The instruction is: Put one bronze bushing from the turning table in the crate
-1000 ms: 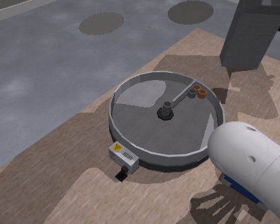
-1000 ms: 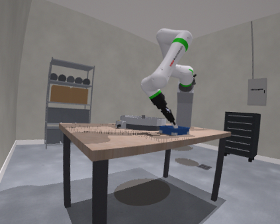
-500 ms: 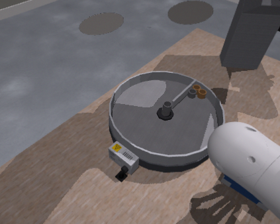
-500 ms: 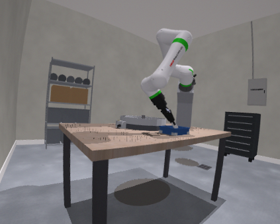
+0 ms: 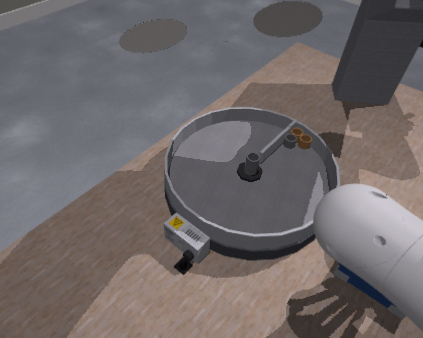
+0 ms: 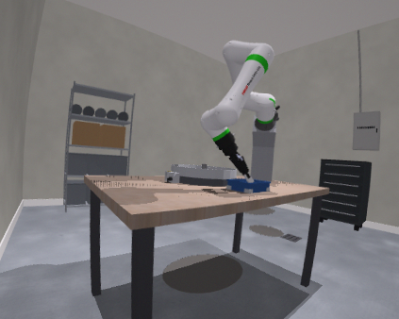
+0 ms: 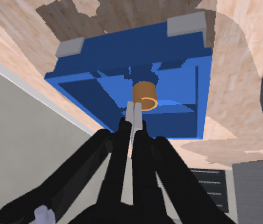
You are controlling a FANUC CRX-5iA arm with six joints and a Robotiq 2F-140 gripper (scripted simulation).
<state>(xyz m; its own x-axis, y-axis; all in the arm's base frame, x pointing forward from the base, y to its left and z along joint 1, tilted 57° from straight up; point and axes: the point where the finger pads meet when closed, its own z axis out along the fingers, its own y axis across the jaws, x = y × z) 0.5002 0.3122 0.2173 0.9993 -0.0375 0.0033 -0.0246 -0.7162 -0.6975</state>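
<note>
Right now the blue crate is 10 mm behind my hand, 10 mm to the right of it and 40 mm below it. Round my hand: turning table: 130 mm ahead, 340 mm to the right, 10 mm below.
</note>
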